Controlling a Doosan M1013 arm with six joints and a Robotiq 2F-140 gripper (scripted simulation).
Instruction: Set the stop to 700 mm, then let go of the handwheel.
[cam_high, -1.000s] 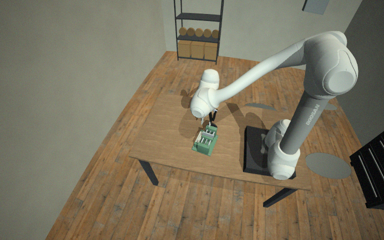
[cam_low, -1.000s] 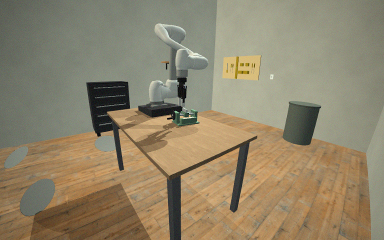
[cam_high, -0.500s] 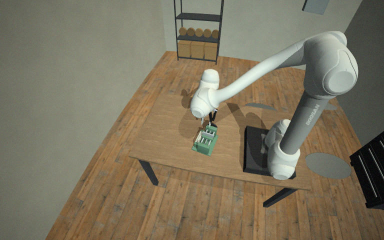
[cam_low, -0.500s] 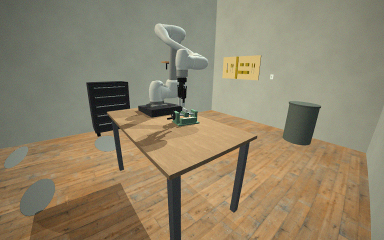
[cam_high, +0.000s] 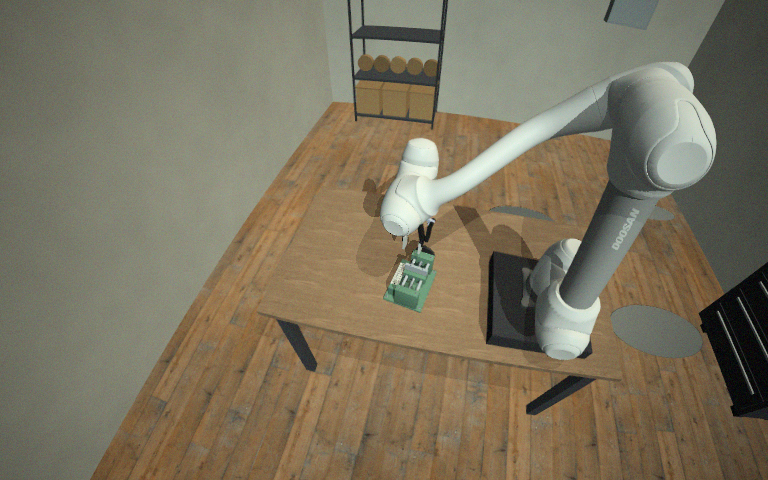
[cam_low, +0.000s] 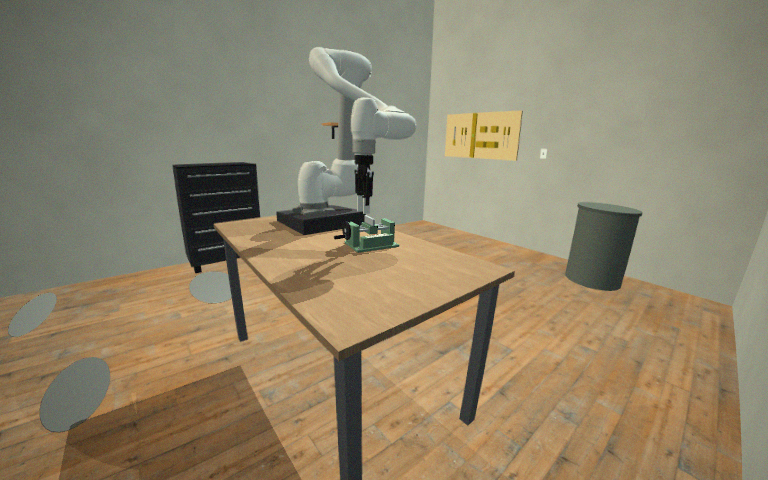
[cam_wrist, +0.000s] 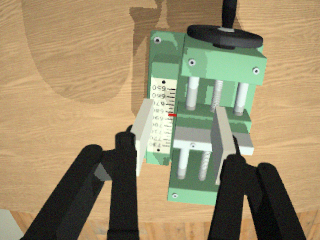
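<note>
My hand is 14 cm above the black crank handle, 9 cm to the left of it and 5 cm past it. From my hand the other things lie so: green stop fixture: 10 cm below, 5 cm to the left, 2 cm behind.
</note>
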